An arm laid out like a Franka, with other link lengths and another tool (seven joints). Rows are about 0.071 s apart.
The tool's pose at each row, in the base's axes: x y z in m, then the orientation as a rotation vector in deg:
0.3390, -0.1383, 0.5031, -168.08, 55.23, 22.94
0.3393, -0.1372, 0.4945, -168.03, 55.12, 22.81
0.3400, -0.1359, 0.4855, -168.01, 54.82, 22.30
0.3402, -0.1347, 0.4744, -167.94, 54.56, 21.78
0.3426, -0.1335, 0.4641, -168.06, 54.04, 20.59
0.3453, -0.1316, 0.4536, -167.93, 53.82, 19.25
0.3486, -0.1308, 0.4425, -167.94, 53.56, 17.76
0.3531, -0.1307, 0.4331, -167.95, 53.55, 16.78
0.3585, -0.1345, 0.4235, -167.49, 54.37, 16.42
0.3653, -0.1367, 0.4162, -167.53, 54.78, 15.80
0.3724, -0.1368, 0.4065, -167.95, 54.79, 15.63
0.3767, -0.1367, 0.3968, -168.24, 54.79, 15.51
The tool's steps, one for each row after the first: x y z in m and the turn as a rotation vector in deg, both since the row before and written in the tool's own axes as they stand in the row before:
0.0018, -0.0015, 0.0084, 0.11, 0.04, -0.07
0.0020, -0.0019, 0.0087, 0.24, 0.25, -0.20
0.0022, -0.0016, 0.0108, 0.28, 0.24, -0.18
0.0037, -0.0028, 0.0096, 0.37, 0.67, -0.38
0.0035, -0.0035, 0.0099, 0.57, 0.70, -0.16
0.0046, -0.0028, 0.0103, 0.48, 0.84, -0.21
0.0055, -0.0028, 0.0084, 0.27, 0.57, -0.03
0.0083, -0.0001, 0.0081, 0.33, 0.14, 0.57
0.0081, -0.0022, 0.0058, 0.05, 0.42, 0.24
0.0075, -0.0042, 0.0084, -0.33, 0.25, -0.05
0.0051, -0.0027, 0.0089, -0.23, 0.17, -0.04

